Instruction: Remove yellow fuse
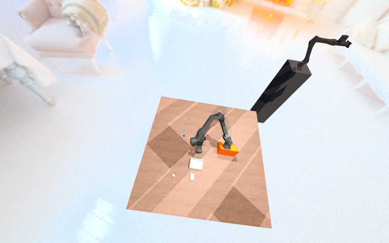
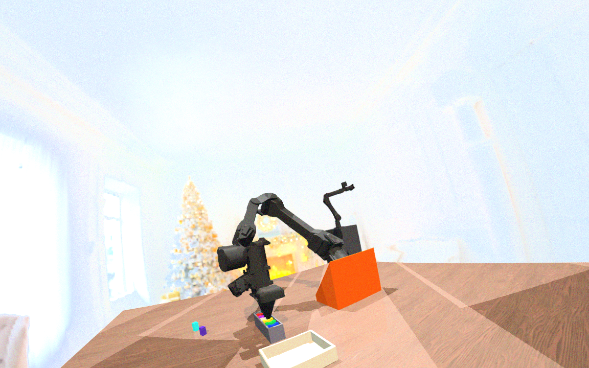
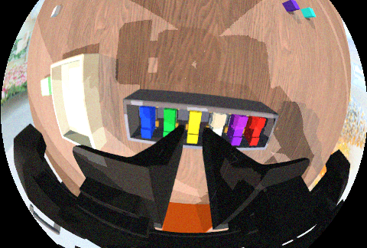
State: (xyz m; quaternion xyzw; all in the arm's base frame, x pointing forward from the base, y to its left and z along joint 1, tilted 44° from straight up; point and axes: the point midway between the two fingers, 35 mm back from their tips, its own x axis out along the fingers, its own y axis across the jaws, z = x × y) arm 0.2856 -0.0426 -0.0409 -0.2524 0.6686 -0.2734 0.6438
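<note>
The yellow fuse lies 2 cm below my gripper tip. Also, from my gripper tip: cream tray 17 cm to the left, 4 cm below; teal cube 19 cm ahead, 18 cm to the right, 3 cm below; purple cube 17 cm ahead, 13 cm to the right, 3 cm below.
</note>
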